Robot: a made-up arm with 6 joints.
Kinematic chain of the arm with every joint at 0, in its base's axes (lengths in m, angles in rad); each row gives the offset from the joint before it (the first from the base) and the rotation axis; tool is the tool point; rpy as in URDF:
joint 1: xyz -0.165 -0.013 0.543 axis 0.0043 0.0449 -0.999
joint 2: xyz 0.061 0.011 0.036 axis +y
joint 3: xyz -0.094 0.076 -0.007 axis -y
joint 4: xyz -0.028 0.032 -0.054 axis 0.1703 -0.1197 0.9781
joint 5: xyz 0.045 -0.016 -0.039 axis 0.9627 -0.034 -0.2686
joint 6: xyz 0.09 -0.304 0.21 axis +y
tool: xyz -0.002 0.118 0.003 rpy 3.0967 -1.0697 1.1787
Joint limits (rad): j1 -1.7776..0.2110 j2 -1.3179..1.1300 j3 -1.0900..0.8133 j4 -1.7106..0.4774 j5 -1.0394..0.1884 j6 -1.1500..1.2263
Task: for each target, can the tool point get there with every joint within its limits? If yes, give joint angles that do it. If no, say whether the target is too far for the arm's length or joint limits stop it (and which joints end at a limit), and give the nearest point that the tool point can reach.
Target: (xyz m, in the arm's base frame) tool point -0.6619 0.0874 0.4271
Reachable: no: joint limits stop it (at a limit: joint 4, joint 5) | nearest point -0.4584 0.0459 0.4825 | short by 0.215 m
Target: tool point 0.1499 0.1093 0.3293
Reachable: no: joint limits stop it (at a limit: joint 1, joint 3, joint 5, joint 6) | nearest point 0.0183 0.0963 0.4713 | short by 0.194 m
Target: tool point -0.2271 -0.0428 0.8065
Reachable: yes | joints -0.0740 0.5159 0.6537 -1.4735 -0.5056 -0.5207
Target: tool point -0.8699 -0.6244 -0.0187
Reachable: no: too far | nearest point -0.3610 -0.1830 0.3880 | short by 0.787 m
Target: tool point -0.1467 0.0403 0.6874
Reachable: yes | joints -1.2928 -0.8933 -0.6960 -1.2780 -0.7887 0.2777
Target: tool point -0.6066 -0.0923 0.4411
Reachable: no: joint limits stop it (at a limit: joint 4, joint 5) | nearest point -0.4596 -0.0662 0.4817 | short by 0.155 m
